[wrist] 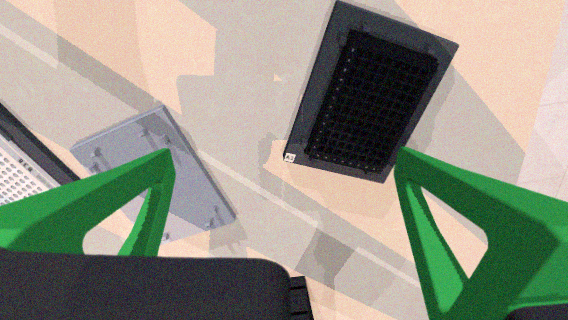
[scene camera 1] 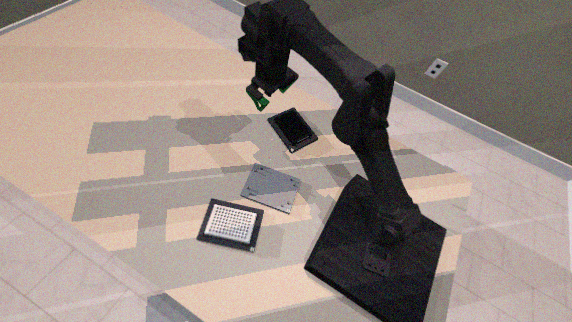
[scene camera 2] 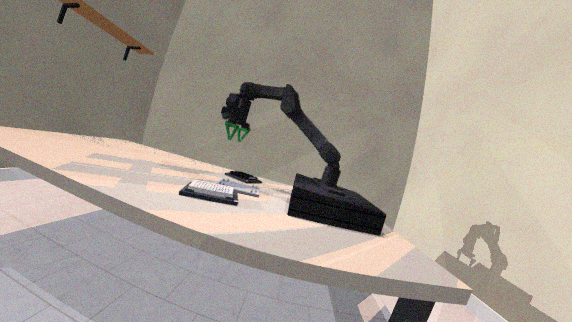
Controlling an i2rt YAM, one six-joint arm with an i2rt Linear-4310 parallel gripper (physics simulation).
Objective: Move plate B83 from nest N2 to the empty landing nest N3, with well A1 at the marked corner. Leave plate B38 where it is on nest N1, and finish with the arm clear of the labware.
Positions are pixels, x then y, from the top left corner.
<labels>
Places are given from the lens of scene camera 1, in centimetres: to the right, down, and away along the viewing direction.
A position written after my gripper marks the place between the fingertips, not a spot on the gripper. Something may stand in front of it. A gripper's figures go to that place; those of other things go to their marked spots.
my gripper (scene camera 1: pixel 270 100): -4, -18, 69
grey nest plate (scene camera 1: pixel 264 185): -7, 8, 75
</labels>
